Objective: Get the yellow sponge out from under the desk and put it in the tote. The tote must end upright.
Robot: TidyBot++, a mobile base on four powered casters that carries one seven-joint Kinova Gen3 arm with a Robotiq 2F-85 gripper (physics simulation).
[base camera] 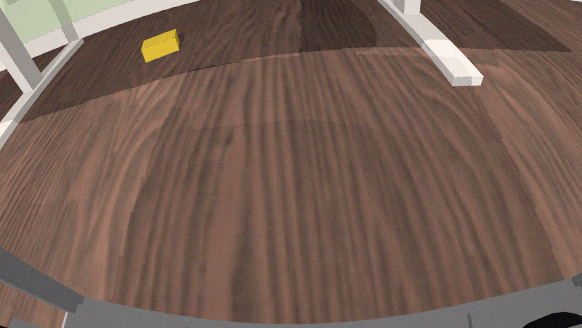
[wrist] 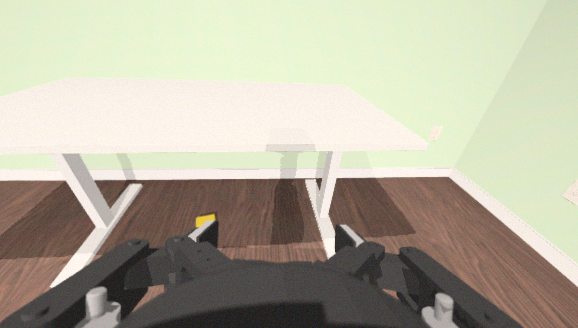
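The yellow sponge lies on the floor under the white desk, between its two leg frames and nearer the left one. In the wrist view it shows just beyond my left fingertip, which hides its lower part. My gripper is open, with its fingers wide apart and no thing between them. It is in front of the desk, apart from the sponge. The tote does not show in either view.
The desk's right foot and left foot run along the floor on either side of the sponge. A green wall with a white baseboard stands behind the desk, and another wall is at the right.
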